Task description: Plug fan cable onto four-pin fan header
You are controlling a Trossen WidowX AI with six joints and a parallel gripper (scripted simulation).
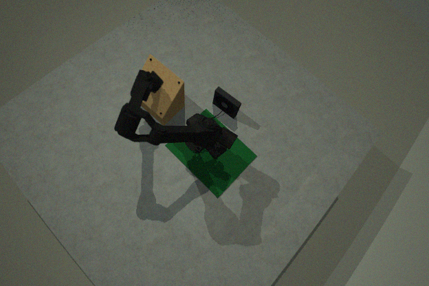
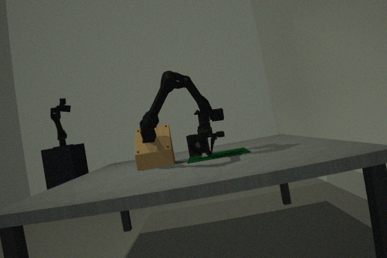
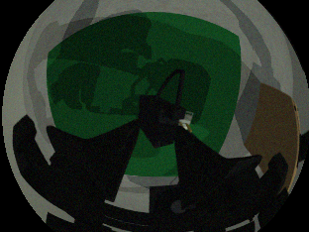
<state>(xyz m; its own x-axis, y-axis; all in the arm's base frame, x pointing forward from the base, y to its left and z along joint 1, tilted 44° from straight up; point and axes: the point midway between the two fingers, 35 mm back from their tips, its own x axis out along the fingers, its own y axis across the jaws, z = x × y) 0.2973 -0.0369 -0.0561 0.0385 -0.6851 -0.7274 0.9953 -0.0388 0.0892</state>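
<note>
The dark plug lies 1 cm to the right of my gripper tip. Round my gripper tip: black fan: 5 cm behind, 17 cm to the left, 4 cm above; then green board: 5 cm ahead, 3 cm below.
</note>
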